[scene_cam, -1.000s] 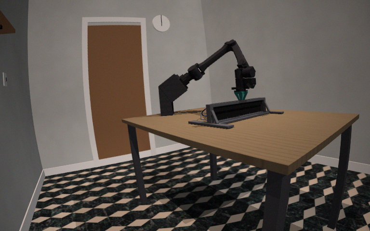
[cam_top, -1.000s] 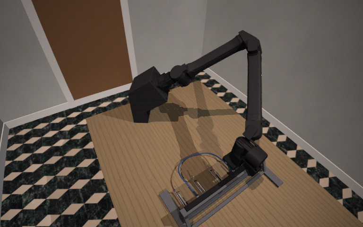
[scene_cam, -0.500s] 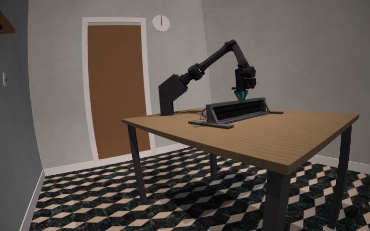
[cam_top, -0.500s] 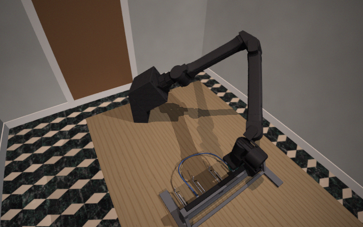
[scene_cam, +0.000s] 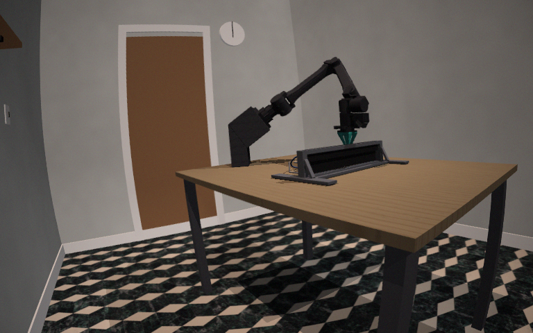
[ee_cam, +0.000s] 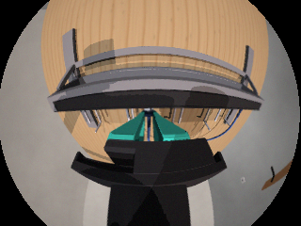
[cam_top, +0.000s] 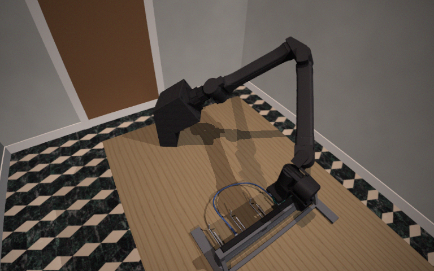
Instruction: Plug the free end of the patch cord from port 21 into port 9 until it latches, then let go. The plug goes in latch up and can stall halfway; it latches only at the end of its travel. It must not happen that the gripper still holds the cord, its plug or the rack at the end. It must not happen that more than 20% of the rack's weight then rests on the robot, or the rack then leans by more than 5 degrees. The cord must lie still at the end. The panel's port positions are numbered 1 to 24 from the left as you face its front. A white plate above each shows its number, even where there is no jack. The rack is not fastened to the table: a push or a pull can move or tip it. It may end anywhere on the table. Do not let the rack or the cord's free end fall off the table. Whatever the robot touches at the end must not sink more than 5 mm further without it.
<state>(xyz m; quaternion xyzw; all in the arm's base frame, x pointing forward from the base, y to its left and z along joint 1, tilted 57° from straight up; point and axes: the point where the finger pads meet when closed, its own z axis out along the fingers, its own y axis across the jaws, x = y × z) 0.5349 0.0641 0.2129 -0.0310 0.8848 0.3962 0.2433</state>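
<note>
Now: hand 2 cm short of the plug and 1 cm to the right of it.
</note>
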